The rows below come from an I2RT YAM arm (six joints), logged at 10 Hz.
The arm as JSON. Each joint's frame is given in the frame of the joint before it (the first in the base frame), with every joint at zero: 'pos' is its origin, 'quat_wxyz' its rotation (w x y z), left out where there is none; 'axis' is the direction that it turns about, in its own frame. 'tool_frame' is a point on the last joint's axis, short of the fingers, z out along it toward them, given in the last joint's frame.
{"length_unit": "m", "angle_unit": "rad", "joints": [
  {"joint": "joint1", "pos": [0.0, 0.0, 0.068], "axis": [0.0, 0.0, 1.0]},
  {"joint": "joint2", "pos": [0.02, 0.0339, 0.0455], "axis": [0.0, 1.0, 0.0]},
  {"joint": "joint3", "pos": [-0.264, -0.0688, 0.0], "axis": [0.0, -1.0, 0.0]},
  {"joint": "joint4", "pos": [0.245, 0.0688, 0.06], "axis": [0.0, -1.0, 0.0]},
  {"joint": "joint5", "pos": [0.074, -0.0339, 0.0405], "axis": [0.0, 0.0, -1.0]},
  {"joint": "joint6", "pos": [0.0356, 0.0, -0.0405], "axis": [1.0, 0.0, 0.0]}
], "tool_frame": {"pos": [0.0, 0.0, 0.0], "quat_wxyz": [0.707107, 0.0, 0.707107, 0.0]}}
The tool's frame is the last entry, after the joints.
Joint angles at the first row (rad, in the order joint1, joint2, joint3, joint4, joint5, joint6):
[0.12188, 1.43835, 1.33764, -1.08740, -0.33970, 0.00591]
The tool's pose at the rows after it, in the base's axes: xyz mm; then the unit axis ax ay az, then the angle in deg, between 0 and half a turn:
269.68 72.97 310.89 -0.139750 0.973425 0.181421 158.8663
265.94 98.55 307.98 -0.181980 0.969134 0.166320 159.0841
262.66 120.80 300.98 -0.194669 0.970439 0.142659 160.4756
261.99 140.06 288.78 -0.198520 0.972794 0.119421 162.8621
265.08 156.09 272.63 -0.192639 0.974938 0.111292 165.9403
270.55 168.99 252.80 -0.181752 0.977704 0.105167 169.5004
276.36 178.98 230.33 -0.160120 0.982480 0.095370 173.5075
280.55 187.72 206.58 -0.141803 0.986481 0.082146 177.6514
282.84 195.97 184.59 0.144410 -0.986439 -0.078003 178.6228
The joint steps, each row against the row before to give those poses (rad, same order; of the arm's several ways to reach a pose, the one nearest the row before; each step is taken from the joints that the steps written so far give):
[0.10225, 0.00305, -0.00001, 0.03397, 0.01946, 0.00078]
[0.09728, 0.01222, 0.00003, 0.01714, 0.05035, 0.00115]
[0.08504, 0.02517, -0.00001, 0.00535, 0.06866, 0.04346]
[0.06716, 0.04348, -0.00003, 0.00002, 0.05608, 0.04579]
[0.04349, 0.05800, 0.00004, 0.00798, 0.01450, 0.04998]
[0.02668, 0.06865, -0.00002, 0.01069, -0.00001, 0.04537]
[0.01680, 0.07439, 0.00000, 0.00687, -0.00038, 0.05686]
[0.01525, 0.07593, 0.00002, 0.00305, -0.00076, 0.04806]
[0.01450, 0.06901, -0.00003, 0.00800, -0.01946, 0.00572]

